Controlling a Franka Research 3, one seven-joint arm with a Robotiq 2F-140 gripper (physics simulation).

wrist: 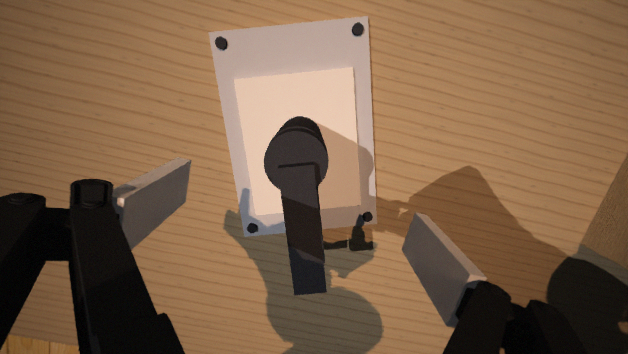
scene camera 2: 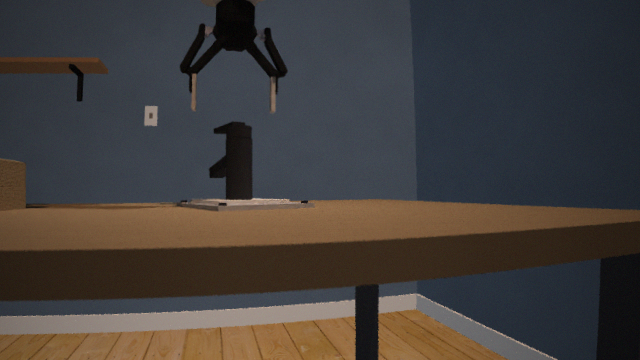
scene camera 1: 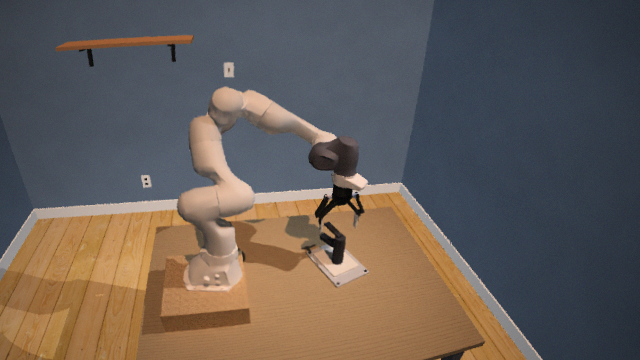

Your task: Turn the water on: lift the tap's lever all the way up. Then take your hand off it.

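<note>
The black tap (scene camera 1: 338, 253) (scene camera 2: 239, 167) (wrist: 295, 145) stands upright on a pale plate (scene camera 1: 352, 275) (scene camera 2: 200, 205) (wrist: 290, 50). Its flat lever (scene camera 1: 334, 230) (scene camera 2: 224, 128) (wrist: 304, 230) sticks out from the top of the body, roughly level, above the short spout (scene camera 1: 328, 239) (scene camera 2: 217, 168). In the wrist view the lever hides the spout. My gripper (scene camera 1: 338, 226) (scene camera 2: 233, 110) (wrist: 301, 207) is open and empty, pointing down. Its fingertips are above the tap, one on each side of the lever as seen from the wrist, and touch nothing.
The plate lies on a wooden table (scene camera 1: 410, 310) (scene camera 2: 400, 220) (wrist: 475, 75), with dark bolts at its corners. The arm's base stands on a brown block (scene camera 1: 205, 320) (scene camera 2: 11, 185) at the left. A wall shelf (scene camera 1: 125, 42) (scene camera 2: 50, 65) hangs at the back left.
</note>
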